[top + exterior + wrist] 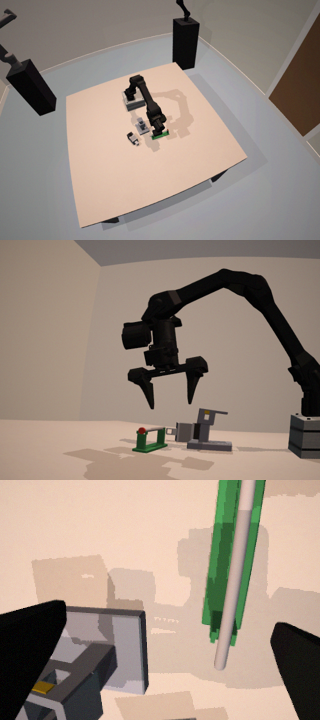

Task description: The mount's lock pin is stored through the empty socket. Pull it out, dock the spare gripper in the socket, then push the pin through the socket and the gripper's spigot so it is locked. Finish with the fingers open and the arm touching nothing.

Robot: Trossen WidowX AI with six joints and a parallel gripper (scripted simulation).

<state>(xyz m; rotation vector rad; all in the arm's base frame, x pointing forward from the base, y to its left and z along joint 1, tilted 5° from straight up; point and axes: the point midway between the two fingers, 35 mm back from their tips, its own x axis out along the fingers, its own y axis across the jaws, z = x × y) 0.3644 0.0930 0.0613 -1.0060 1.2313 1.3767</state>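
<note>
Right now the spare gripper is 18 cm to the right of my gripper tip and 7 cm below it. The rest, counted from my gripper tip: cradle: 8 cm below, 3 cm to the left, 3 cm ahead; socket: 8 cm to the right, 8 cm behind, 5 cm below.
</note>
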